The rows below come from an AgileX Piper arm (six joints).
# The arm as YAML. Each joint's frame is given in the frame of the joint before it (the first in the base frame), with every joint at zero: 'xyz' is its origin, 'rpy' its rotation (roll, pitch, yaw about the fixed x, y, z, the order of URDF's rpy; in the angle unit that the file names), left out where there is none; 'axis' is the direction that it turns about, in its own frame. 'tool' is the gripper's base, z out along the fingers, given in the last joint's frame.
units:
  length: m
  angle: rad
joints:
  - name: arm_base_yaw
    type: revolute
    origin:
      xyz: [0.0, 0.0, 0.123]
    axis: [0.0, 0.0, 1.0]
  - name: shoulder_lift
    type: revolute
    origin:
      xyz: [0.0, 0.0, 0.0]
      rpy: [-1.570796, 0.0, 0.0]
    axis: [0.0, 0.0, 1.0]
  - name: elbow
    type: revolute
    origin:
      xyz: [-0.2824, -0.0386, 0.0]
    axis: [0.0, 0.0, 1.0]
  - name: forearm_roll
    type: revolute
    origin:
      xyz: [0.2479, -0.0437, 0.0]
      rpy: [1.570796, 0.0, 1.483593]
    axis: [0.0, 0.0, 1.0]
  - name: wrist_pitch
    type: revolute
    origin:
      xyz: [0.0, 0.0, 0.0]
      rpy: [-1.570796, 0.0, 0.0]
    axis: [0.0, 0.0, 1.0]
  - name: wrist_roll
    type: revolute
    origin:
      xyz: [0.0, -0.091, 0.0]
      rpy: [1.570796, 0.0, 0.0]
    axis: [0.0, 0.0, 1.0]
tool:
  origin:
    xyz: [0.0, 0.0, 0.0]
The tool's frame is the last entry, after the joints.
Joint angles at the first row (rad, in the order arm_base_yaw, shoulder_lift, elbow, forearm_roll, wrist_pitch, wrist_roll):
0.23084 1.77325 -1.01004 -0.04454 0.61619 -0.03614
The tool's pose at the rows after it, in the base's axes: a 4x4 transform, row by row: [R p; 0 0 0 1], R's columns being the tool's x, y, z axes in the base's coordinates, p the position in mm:
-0.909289 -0.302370 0.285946 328.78; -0.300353 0.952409 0.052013 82.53; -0.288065 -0.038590 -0.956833 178.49; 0 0 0 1
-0.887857 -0.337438 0.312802 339.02; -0.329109 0.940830 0.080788 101.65; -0.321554 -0.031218 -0.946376 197.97; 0 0 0 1
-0.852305 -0.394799 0.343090 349.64; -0.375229 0.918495 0.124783 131.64; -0.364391 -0.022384 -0.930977 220.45; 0 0 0 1
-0.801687 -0.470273 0.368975 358.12; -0.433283 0.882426 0.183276 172.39; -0.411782 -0.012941 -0.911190 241.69; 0 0 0 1
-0.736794 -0.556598 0.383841 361.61; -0.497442 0.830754 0.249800 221.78; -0.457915 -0.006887 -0.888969 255.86; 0 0 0 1
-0.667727 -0.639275 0.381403 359.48; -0.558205 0.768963 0.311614 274.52; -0.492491 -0.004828 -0.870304 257.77; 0 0 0 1
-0.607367 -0.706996 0.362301 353.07; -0.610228 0.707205 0.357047 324.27; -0.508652 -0.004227 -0.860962 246.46; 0 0 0 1
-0.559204 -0.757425 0.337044 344.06; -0.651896 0.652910 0.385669 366.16; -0.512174 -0.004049 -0.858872 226.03; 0 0 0 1
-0.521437 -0.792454 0.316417 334.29; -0.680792 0.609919 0.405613 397.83; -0.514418 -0.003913 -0.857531 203.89; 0 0 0 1
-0.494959 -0.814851 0.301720 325.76; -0.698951 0.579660 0.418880 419.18; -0.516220 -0.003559 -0.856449 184.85; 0 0 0 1
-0.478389 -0.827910 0.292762 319.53; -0.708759 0.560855 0.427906 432.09; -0.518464 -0.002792 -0.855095 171.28; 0 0 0 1
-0.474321 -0.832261 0.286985 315.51; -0.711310 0.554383 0.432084 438.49; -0.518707 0.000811 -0.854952 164.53; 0 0 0 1
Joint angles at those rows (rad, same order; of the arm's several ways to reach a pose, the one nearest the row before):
0.25152 1.77406 -1.07426 -0.03373 0.66430 -0.03810
0.29480 1.78116 -1.16752 -0.02070 0.71577 -0.04136
0.36119 1.80451 -1.29142 -0.00647 0.77123 -0.04521
0.44735 1.85130 -1.43995 0.00769 0.82206 -0.04910
0.54723 1.92321 -1.59732 0.01800 0.85667 -0.05323
0.64857 2.01806 -1.74825 0.02342 0.87363 -0.05657
0.73914 2.12762 -1.88343 0.02569 0.88066 -0.05821
0.81282 2.23628 -1.99373 0.02646 0.87824 -0.05896
0.86837 2.32739 -2.07363 0.02700 0.86443 -0.05939
0.90662 2.39408 -2.12457 0.02753 0.84658 -0.05937
0.93052 2.43631 -2.15203 0.02830 0.82922 -0.05893
0.94350 2.45618 -2.16405 0.02906 0.82111 -0.05332

